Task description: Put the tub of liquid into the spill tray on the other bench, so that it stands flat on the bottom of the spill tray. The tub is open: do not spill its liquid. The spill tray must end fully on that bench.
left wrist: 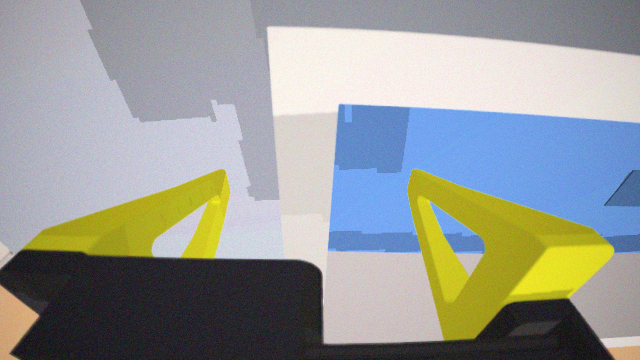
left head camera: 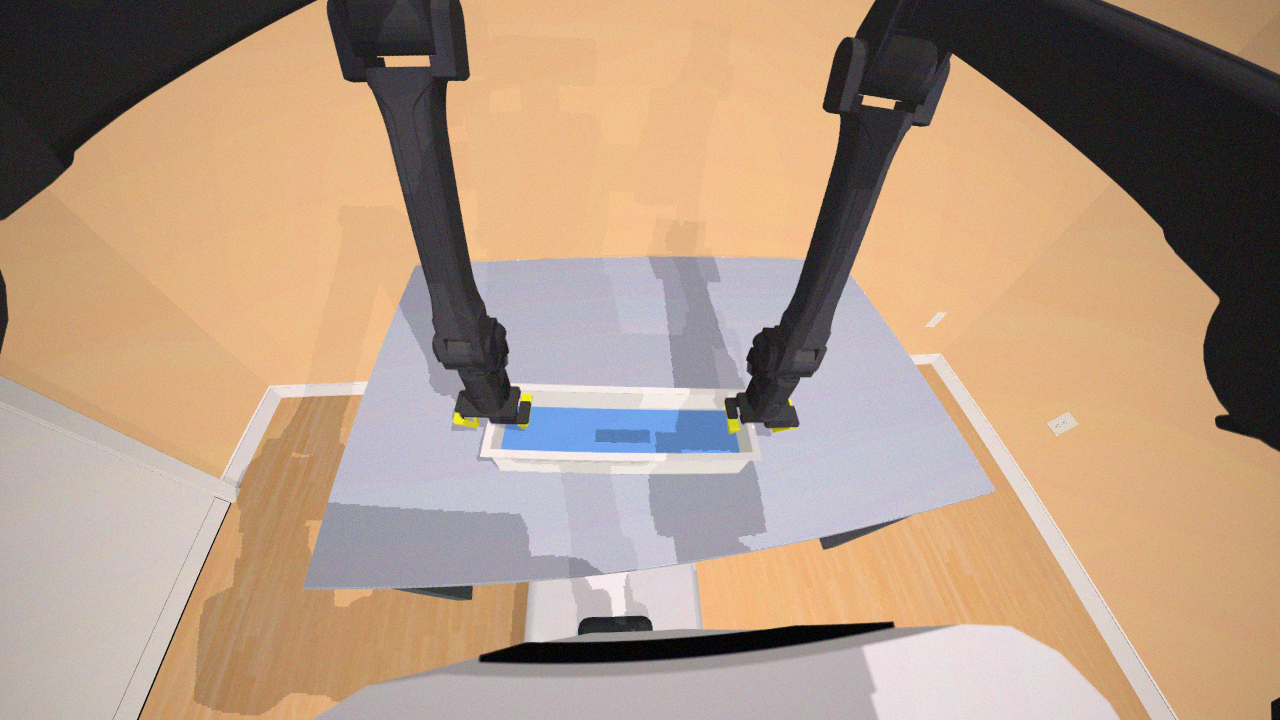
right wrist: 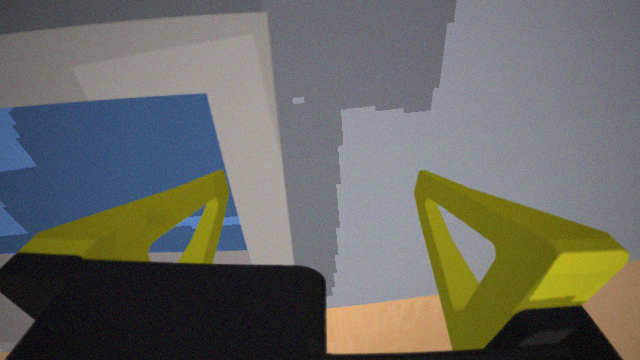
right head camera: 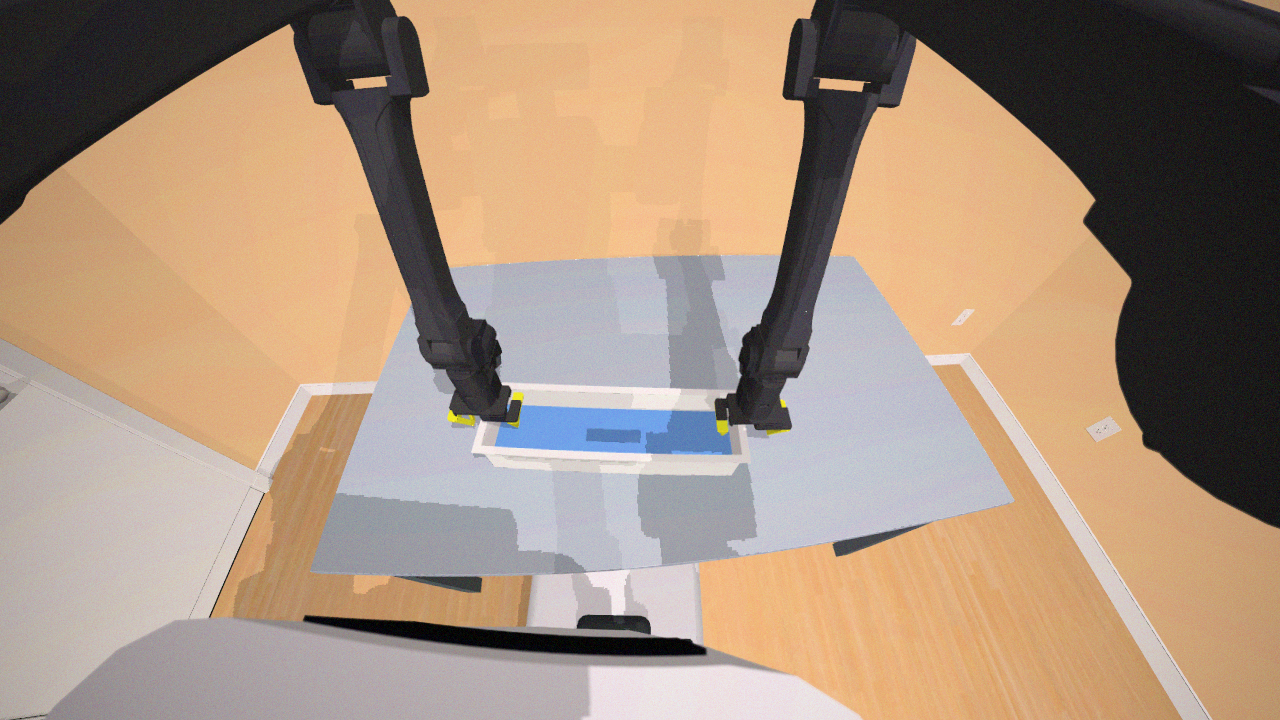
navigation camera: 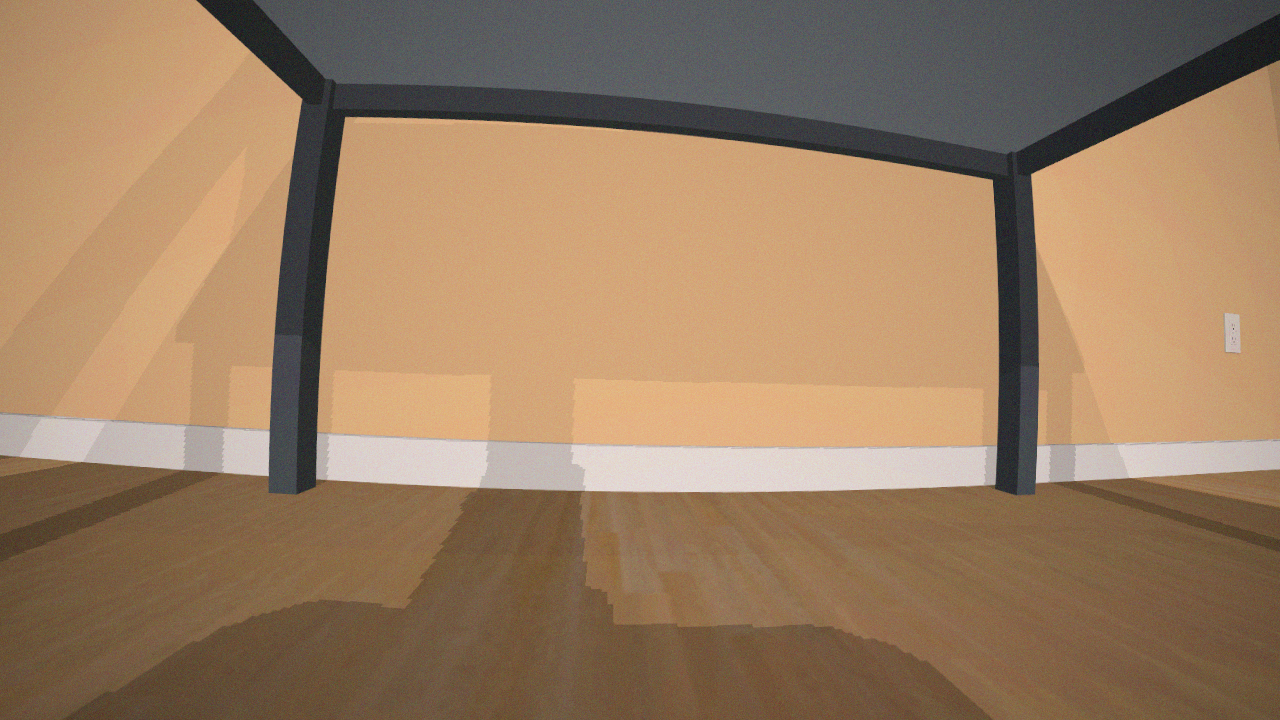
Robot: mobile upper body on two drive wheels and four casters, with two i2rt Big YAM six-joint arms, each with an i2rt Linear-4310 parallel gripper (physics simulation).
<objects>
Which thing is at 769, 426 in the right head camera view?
My right gripper.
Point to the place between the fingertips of my left gripper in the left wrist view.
At 318, 179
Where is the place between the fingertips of my left gripper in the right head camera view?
At 495, 423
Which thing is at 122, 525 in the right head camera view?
A door.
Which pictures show my left gripper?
The left wrist view, the left head camera view and the right head camera view only.
</objects>
